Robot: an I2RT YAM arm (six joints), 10 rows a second.
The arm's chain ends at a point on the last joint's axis. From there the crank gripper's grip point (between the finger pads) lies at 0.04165 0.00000 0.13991 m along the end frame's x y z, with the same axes.
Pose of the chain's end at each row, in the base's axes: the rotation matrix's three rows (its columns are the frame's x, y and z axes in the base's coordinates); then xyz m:
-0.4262, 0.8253, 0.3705; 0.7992, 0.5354, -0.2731; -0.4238, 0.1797, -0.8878; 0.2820, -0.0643, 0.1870
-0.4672, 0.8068, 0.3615; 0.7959, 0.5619, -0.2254; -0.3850, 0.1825, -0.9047; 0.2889, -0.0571, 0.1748
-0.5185, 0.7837, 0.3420; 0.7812, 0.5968, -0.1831; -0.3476, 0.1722, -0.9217; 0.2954, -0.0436, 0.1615
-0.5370, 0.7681, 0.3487; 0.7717, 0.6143, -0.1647; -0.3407, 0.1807, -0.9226; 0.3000, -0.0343, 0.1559
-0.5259, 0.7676, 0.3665; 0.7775, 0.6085, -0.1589; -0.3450, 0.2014, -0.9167; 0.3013, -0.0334, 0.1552
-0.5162, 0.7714, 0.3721; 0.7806, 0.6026, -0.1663; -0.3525, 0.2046, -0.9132; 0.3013, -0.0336, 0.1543
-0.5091, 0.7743, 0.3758; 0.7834, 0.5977, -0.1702; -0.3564, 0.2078, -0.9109; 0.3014, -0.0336, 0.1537
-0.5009, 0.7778, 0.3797; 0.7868, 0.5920, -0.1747; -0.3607, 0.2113, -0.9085; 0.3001, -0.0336, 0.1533
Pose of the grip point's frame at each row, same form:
-0.4262, 0.8253, 0.3705; 0.7992, 0.5354, -0.2731; -0.4238, 0.1797, -0.8878; 0.3161, -0.0692, 0.0451
-0.4672, 0.8068, 0.3615; 0.7959, 0.5619, -0.2254; -0.3850, 0.1825, -0.9047; 0.3200, -0.0555, 0.0322
-0.5185, 0.7837, 0.3420; 0.7812, 0.5968, -0.1831; -0.3476, 0.1722, -0.9217; 0.3217, -0.0367, 0.0181
-0.5370, 0.7681, 0.3487; 0.7717, 0.6143, -0.1647; -0.3407, 0.1807, -0.9226; 0.3264, -0.0252, 0.0126
-0.5259, 0.7676, 0.3665; 0.7775, 0.6085, -0.1589; -0.3450, 0.2014, -0.9167; 0.3307, -0.0232, 0.0126
-0.5162, 0.7714, 0.3721; 0.7806, 0.6026, -0.1663; -0.3525, 0.2046, -0.9132; 0.3319, -0.0244, 0.0119
-0.5091, 0.7743, 0.3758; 0.7834, 0.5977, -0.1702; -0.3564, 0.2078, -0.9109; 0.3328, -0.0248, 0.0114
-0.5009, 0.7778, 0.3797; 0.7868, 0.5920, -0.1747; -0.3607, 0.2113, -0.9085; 0.3324, -0.0253, 0.0112

